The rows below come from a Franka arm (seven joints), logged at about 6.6 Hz.
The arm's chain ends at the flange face. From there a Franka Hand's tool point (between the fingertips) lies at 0.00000 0.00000 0.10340 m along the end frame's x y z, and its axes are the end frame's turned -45 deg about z.
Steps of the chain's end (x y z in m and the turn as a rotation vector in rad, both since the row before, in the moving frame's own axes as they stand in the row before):
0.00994 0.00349 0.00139 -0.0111 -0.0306 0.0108
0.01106 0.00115 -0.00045 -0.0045 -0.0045 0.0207
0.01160 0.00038 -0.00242 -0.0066 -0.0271 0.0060
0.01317 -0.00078 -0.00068 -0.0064 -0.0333 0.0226
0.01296 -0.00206 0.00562 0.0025 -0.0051 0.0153
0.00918 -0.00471 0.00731 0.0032 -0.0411 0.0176
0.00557 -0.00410 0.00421 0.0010 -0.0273 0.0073
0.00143 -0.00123 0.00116 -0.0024 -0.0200 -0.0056
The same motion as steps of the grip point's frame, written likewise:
0.00152 0.00805 0.00134 0.0138 -0.0295 0.0108
0.00635 0.00863 -0.00045 0.0000 -0.0064 0.0207
0.00547 0.00697 -0.00246 0.0145 -0.0238 0.0060
0.00698 0.00676 -0.00074 0.0190 -0.0281 0.0226
0.01043 0.00715 0.00562 0.0054 -0.0018 0.0153
0.00708 -0.00010 0.00722 0.0313 -0.0268 0.0176
0.00492 -0.00104 0.00417 0.0200 -0.0186 0.0073
0.00024 -0.00114 0.00114 0.0124 -0.0158 -0.0056

